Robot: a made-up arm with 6 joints.
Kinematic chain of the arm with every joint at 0, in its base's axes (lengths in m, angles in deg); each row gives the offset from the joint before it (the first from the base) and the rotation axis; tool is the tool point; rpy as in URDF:
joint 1: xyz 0 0 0.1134 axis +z
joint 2: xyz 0 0 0 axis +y
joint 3: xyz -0.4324 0 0.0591 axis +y
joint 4: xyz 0.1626 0 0.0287 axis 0.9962 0 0.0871
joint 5: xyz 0 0 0 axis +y
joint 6: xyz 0.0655 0 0.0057 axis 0.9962 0 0.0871
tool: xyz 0 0 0 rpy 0 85 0
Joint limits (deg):
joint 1: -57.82..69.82
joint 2: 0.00..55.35
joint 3: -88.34..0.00
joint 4: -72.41..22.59
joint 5: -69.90..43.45
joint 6: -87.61..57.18
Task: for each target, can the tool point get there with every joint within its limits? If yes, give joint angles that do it. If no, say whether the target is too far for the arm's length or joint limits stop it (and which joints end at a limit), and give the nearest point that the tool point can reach.
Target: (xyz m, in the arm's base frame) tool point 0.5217 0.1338 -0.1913
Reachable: no: joint limits stop it (at a limit: joint 1, joint 2, joint 3, joint 4, joint 5) | nearest point -0.1017 0.1943 0.1637 | short by 0.720 m
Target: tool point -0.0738 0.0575 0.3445
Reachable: yes | joints -40.53 36.82 -10.69 -33.61 6.67 42.82
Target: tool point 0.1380 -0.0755 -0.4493
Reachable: no: joint limits stop it (at a limit: joint 1, joint 2, joint 3, joint 5) | nearest point -0.0657 -0.2086 0.1615 | short by 0.657 m
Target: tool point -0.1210 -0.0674 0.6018
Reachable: yes | joints 23.83 42.14 -65.20 13.19 -58.45 -17.57
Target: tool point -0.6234 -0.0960 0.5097
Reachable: no: too far | nearest point -0.4799 -0.0739 0.4185 | short by 0.171 m
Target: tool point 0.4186 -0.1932 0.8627
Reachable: no: too far | nearest point 0.0300 -0.0435 0.6339 | short by 0.475 m
